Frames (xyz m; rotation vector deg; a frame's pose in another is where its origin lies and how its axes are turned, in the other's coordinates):
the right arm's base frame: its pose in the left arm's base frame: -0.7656 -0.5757 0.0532 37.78 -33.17 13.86
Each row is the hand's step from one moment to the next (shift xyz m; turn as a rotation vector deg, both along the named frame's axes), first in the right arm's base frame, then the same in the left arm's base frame.
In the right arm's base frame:
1: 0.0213 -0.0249 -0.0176 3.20 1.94 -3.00
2: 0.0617 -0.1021 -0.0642 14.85 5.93 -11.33
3: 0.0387 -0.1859 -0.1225 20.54 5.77 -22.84
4: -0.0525 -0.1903 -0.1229 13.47 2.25 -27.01
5: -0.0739 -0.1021 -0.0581 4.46 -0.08 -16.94
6: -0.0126 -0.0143 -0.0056 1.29 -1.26 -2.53
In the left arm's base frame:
1: 0.0346 -0.0073 -0.0116 3.14 3.51 0.91
2: 0.1174 -0.0357 -0.0573 14.67 12.26 4.31
3: 0.1561 -0.0638 -0.1504 24.30 19.65 0.13
4: 0.0835 -0.0699 -0.2055 21.68 19.38 -8.40
5: 0.0041 -0.0439 -0.1316 10.92 10.88 -8.33
6: -0.0023 -0.0078 -0.0181 2.62 0.68 -1.52

